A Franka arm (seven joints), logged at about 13 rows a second.
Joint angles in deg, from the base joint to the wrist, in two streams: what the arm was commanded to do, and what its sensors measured. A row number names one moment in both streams.
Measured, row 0:
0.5 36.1 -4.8 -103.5 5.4 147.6 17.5
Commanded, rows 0 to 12:
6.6 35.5 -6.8 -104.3 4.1 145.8 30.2
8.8 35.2 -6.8 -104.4 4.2 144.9 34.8
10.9 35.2 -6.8 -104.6 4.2 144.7 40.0
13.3 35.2 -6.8 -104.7 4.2 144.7 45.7
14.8 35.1 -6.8 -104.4 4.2 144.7 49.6
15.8 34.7 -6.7 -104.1 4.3 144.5 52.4
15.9 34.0 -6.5 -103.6 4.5 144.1 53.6
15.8 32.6 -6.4 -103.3 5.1 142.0 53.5
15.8 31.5 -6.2 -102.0 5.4 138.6 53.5
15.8 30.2 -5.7 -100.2 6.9 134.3 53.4
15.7 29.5 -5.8 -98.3 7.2 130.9 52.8
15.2 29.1 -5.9 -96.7 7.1 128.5 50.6
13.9 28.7 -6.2 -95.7 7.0 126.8 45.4
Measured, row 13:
15.9 30.1 -6.1 -97.3 6.1 130.3 51.1
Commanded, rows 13 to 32:
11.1 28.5 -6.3 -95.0 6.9 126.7 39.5
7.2 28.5 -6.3 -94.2 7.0 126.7 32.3
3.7 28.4 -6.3 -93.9 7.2 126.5 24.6
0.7 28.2 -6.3 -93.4 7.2 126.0 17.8
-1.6 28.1 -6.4 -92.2 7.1 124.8 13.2
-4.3 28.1 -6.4 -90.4 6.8 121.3 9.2
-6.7 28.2 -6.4 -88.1 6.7 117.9 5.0
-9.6 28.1 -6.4 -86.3 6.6 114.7 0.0
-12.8 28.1 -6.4 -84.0 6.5 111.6 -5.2
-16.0 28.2 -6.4 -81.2 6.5 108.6 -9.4
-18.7 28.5 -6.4 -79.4 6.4 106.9 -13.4
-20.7 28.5 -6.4 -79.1 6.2 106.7 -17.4
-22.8 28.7 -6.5 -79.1 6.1 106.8 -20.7
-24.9 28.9 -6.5 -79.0 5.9 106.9 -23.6
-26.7 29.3 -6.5 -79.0 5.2 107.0 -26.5
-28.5 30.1 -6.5 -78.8 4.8 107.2 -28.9
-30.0 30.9 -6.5 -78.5 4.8 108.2 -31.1
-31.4 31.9 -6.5 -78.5 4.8 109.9 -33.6
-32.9 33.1 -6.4 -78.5 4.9 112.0 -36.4
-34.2 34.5 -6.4 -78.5 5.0 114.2 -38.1
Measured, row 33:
-31.4 31.6 -7.6 -80.0 5.6 111.6 -34.6
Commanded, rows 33 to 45:
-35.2 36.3 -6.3 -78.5 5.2 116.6 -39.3
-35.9 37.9 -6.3 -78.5 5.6 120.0 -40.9
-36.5 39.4 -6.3 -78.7 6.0 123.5 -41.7
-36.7 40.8 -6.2 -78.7 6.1 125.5 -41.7
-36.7 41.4 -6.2 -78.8 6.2 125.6 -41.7
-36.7 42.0 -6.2 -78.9 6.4 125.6 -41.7
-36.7 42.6 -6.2 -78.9 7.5 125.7 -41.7
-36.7 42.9 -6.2 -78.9 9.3 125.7 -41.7
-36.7 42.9 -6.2 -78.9 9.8 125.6 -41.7
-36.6 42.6 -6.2 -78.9 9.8 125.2 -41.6
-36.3 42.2 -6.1 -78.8 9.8 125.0 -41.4
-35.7 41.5 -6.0 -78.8 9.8 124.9 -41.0
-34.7 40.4 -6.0 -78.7 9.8 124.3 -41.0
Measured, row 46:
-35.6 42.3 -6.5 -79.2 8.9 125.9 -40.8
